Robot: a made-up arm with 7 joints.
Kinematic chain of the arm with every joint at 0, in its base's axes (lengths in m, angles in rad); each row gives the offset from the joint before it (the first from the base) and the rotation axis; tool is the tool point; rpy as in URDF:
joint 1: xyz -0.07 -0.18 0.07 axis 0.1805 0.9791 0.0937
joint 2: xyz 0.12 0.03 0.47 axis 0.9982 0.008 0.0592
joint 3: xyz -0.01 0 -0.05 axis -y
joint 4: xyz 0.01 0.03 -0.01 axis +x
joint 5: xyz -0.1 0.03 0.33 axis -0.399 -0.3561 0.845
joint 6: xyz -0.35 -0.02 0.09 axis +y
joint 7: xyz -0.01 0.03 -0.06 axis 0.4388 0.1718 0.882
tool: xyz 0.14 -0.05 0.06 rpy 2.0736 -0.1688 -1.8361
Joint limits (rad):
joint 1: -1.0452..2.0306
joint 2: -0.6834..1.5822
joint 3: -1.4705..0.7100
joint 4: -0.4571..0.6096
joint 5: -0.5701..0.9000
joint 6: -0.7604..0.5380
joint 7: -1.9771..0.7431
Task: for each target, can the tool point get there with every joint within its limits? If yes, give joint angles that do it. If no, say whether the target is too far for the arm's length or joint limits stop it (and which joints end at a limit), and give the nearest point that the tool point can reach.
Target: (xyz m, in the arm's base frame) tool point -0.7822 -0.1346 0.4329
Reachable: yes | joints -0.7083 0.5201 0.2572 -0.0854 -0.1867 0.1651 -0.2990
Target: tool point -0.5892 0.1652 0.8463
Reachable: yes | joints -0.7931 0.0369 -0.7543 -0.3715 0.0097 -0.3829 -0.0146
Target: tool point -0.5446 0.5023 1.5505
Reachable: no: too far | nearest point -0.4180 0.2542 1.1205 | short by 0.512 m
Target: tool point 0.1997 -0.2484 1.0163
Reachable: yes | joints 0.3645 0.1368 -0.3526 -0.0640 -0.1718 -0.0014 -0.7375
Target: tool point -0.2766 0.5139 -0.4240
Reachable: no: joint limits stop it (at a limit: joint 1, joint 2, joint 4, joint 5, joint 7) | nearest point -0.4723 0.2946 -0.2629 | short by 0.335 m
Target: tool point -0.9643 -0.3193 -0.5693
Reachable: no: joint limits stop it (at a limit: joint 1, joint 2, joint 5, joint 7) | nearest point -0.7691 -0.2050 -0.2196 | short by 0.416 m
